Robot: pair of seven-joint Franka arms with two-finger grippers.
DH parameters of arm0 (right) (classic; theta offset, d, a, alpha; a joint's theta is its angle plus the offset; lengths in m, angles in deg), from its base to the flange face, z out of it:
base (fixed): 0 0 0 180
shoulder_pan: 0 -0.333 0 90
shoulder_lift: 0 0 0 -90
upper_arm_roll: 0 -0.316 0.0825 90
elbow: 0 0 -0.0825 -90
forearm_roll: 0 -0.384 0 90
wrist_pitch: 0 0 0.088 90
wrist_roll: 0 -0.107 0 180
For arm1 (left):
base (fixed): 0 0 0 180
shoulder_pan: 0 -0.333 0 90
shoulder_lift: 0 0 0 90
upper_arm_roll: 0 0.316 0.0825 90
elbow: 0 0 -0.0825 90
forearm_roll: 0 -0.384 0 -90
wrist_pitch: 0 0 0.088 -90
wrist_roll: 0 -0.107 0 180
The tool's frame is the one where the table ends.
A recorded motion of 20 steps. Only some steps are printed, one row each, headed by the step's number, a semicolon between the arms.
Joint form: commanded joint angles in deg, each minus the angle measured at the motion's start. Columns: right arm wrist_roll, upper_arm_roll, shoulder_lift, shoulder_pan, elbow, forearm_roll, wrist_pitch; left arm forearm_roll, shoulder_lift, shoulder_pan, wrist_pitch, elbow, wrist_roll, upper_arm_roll.
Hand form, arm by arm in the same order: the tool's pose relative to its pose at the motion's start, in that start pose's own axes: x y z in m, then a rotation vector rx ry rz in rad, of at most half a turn. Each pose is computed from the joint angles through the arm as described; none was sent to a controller.
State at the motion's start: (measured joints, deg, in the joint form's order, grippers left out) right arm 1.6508 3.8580 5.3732 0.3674 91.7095 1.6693 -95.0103; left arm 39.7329 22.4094 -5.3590 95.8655 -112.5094 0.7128 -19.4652
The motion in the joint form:
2: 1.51 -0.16 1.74 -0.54 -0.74 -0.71 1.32; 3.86 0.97 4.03 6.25 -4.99 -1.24 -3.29
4: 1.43 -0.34 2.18 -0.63 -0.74 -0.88 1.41; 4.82 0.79 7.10 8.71 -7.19 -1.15 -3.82
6: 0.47 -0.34 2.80 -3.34 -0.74 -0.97 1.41; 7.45 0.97 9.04 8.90 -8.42 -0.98 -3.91
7: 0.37 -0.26 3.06 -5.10 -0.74 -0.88 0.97; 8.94 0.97 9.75 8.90 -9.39 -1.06 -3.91
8: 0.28 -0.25 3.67 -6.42 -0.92 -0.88 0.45; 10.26 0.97 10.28 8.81 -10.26 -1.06 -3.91
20: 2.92 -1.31 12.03 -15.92 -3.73 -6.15 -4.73; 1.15 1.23 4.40 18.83 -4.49 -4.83 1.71
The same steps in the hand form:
2: 0.0060 -0.0091 0.0132 0.0117 -0.0396 -0.0381; -0.0005 0.0180 0.0776 0.0018 -0.0432 0.0237
4: 0.0077 -0.0123 0.0177 0.0146 -0.0487 -0.0414; -0.0069 0.0257 0.1126 0.0306 -0.0605 0.0289
6: 0.0099 -0.0410 0.0231 0.0122 -0.0583 -0.0719; -0.0124 0.0303 0.1356 0.0135 -0.0940 0.0145
7: 0.0109 -0.0586 0.0245 0.0081 -0.0544 -0.0996; -0.0157 0.0293 0.1464 0.0007 -0.1120 0.0022
8: 0.0135 -0.0728 0.0281 0.0060 -0.0521 -0.1210; -0.0187 0.0278 0.1552 -0.0115 -0.1284 -0.0113
20: 0.0333 -0.2035 0.0837 0.0813 -0.0617 -0.3351; 0.0331 -0.0149 0.0254 0.0357 0.2269 0.0413

